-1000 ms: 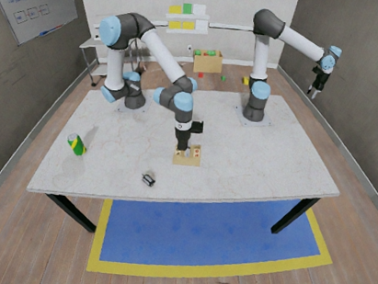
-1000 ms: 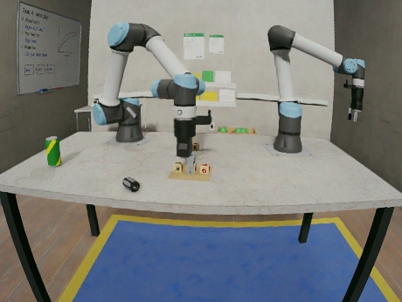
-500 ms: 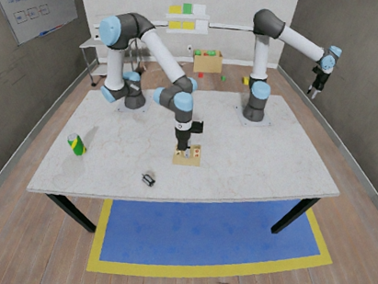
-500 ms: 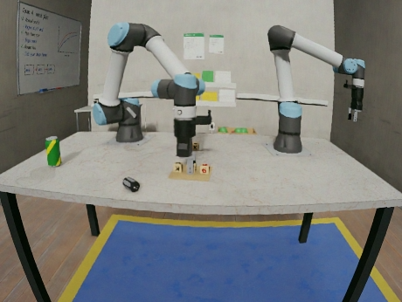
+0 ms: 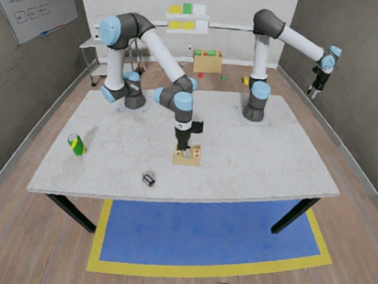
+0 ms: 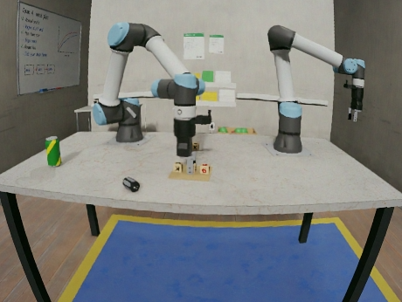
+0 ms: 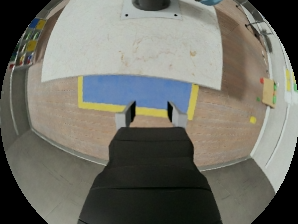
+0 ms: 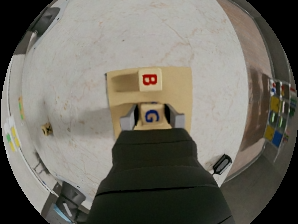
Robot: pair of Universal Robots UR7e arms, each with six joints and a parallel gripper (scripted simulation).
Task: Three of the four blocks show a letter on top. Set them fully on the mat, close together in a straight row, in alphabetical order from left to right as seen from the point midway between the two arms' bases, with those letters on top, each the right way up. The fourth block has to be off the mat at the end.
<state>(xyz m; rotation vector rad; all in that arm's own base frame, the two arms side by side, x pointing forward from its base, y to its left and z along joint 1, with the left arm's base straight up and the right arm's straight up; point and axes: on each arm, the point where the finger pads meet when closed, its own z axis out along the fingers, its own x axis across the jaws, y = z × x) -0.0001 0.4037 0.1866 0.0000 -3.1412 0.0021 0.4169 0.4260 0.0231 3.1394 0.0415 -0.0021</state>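
The blue-marked block lies right at my right hand. Also, from my right hand: black mouse-like object 190 mm ahead, 160 mm to the right, 10 mm below; then yellow can 580 mm to the right, 80 mm ahead, 40 mm above; then tan mat 20 mm below.
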